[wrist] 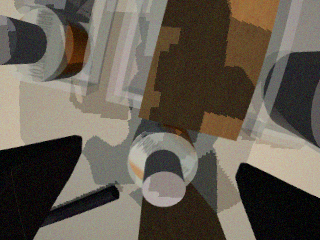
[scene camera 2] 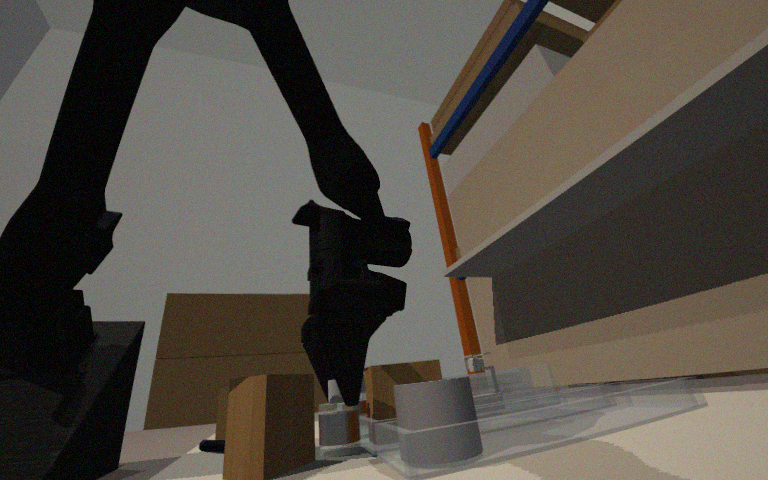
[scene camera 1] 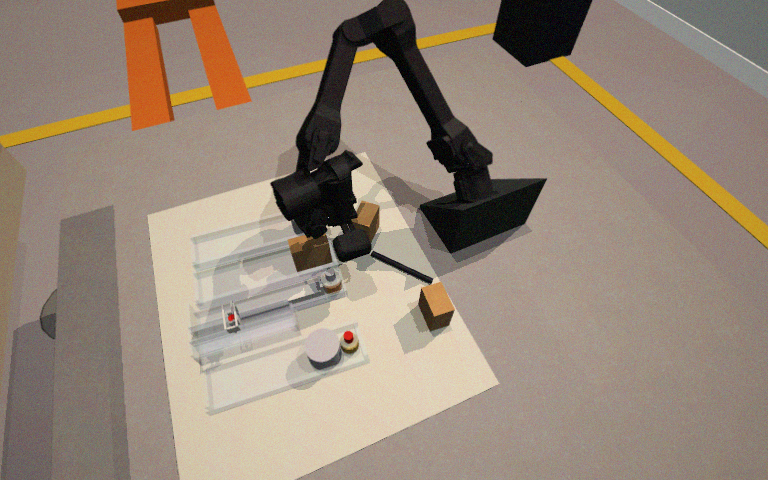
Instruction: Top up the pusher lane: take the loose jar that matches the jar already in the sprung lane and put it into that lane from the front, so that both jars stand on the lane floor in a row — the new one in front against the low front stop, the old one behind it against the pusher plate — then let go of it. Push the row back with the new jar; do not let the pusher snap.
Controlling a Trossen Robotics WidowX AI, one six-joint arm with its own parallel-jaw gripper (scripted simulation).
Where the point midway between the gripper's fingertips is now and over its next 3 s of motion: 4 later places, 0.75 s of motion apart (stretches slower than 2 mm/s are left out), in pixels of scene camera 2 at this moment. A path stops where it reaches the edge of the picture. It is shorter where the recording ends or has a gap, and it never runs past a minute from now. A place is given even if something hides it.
My gripper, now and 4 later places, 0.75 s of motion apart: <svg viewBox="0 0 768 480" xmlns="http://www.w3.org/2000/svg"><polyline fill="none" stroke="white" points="341,404 337,414 334,348 337,355 333,387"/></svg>
